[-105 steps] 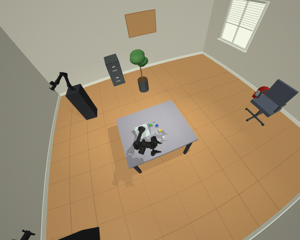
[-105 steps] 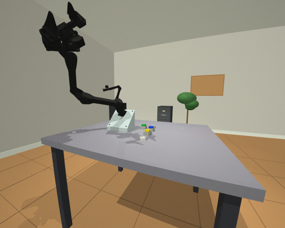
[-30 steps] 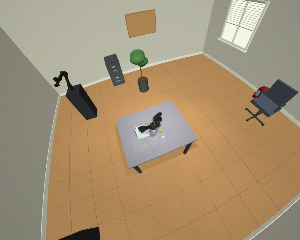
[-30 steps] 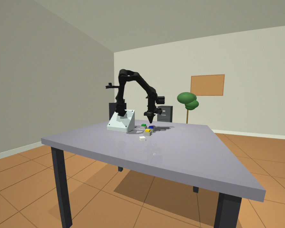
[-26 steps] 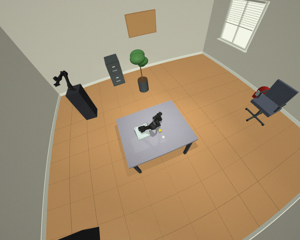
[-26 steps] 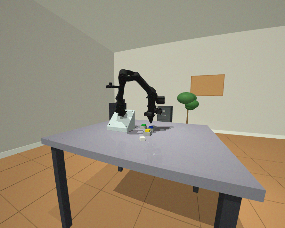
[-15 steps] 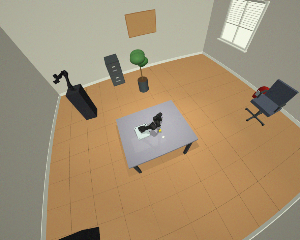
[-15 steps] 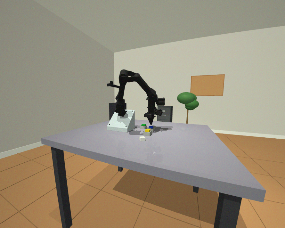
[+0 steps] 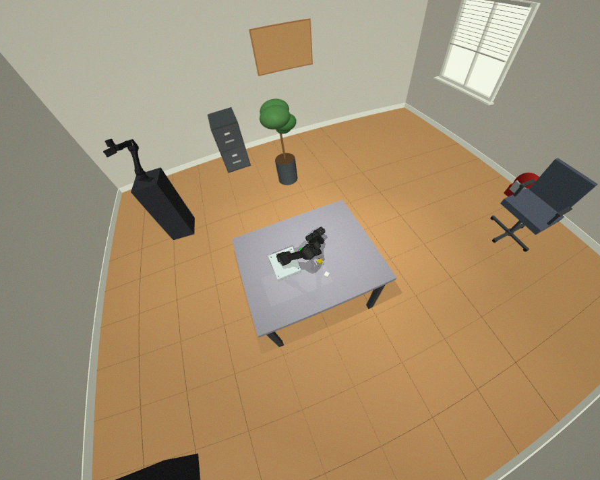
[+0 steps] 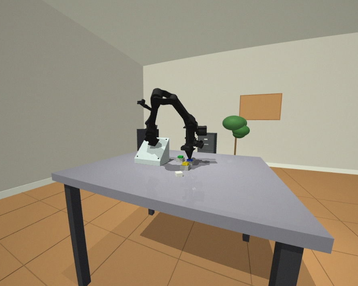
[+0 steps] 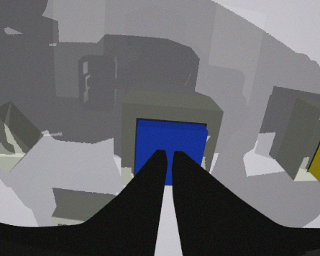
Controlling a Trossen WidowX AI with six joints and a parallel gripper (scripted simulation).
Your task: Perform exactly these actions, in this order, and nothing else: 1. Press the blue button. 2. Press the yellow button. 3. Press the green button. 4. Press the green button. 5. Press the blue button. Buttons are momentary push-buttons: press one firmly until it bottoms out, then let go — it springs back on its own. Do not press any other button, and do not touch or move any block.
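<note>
Right now my gripper tip is 10 mm above the blue button. The rest, counted from my gripper tip: green button 90 mm behind, 40 mm to the left; then yellow button 110 mm to the right, 20 mm ahead.
</note>
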